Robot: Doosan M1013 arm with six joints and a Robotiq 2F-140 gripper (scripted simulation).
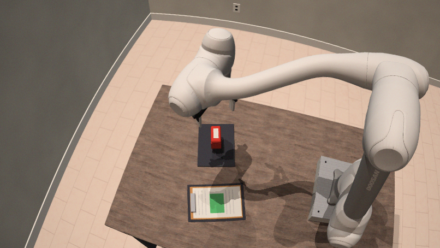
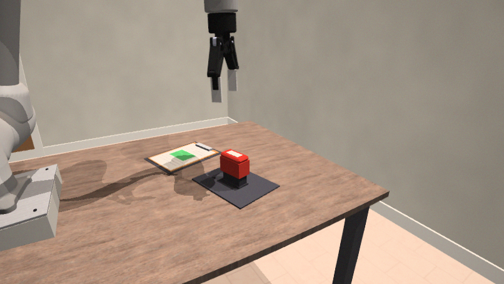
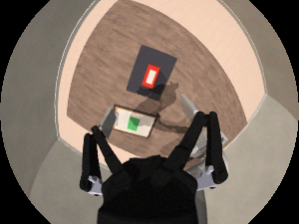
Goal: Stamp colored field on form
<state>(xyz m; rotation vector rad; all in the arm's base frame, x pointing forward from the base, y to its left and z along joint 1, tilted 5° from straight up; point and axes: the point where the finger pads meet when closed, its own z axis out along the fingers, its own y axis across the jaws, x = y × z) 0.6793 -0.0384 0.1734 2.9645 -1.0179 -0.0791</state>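
The stamp lies 23 cm below my hand, 3 cm to the right of it and 1 cm ahead of it. Round my hand: mat (28 cm below, 3 cm to the right, 1 cm ahead); clipboard (28 cm below, 25 cm to the left, 8 cm behind).
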